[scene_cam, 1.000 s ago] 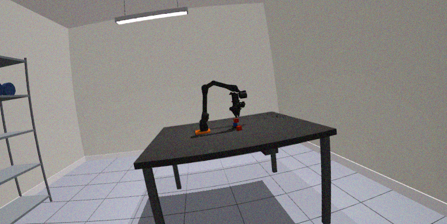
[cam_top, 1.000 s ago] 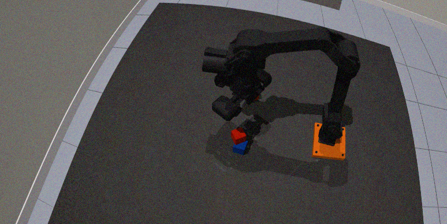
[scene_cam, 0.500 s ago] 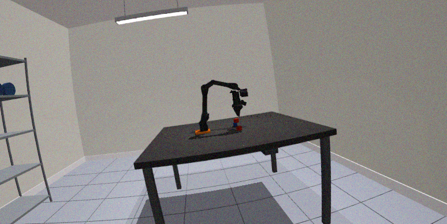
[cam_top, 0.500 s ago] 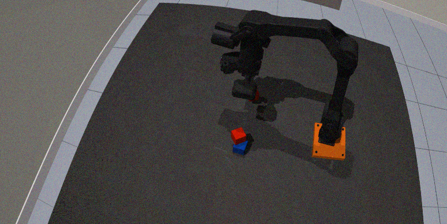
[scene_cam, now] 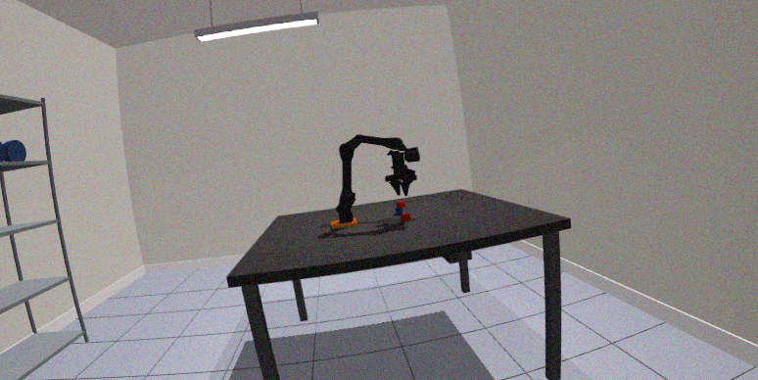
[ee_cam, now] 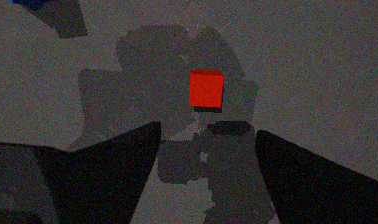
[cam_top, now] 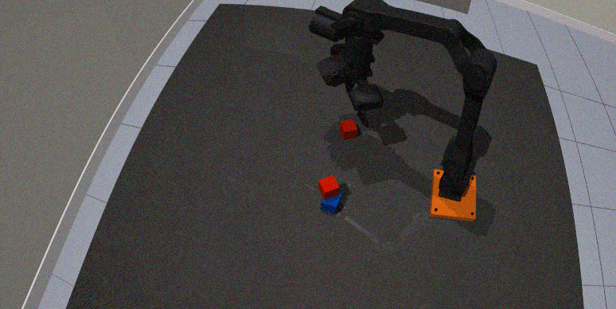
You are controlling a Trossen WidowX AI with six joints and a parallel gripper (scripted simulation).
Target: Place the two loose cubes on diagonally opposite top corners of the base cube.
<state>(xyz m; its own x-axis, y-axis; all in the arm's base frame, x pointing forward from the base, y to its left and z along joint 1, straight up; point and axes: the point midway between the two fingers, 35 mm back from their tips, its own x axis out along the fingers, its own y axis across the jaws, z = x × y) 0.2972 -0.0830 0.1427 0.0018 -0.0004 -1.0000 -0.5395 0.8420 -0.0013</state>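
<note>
Right now the red cube is 110 mm below my gripper tip. Round my gripper tip: blue cube (20 mm behind, 200 mm to the left, 110 mm below).
</note>
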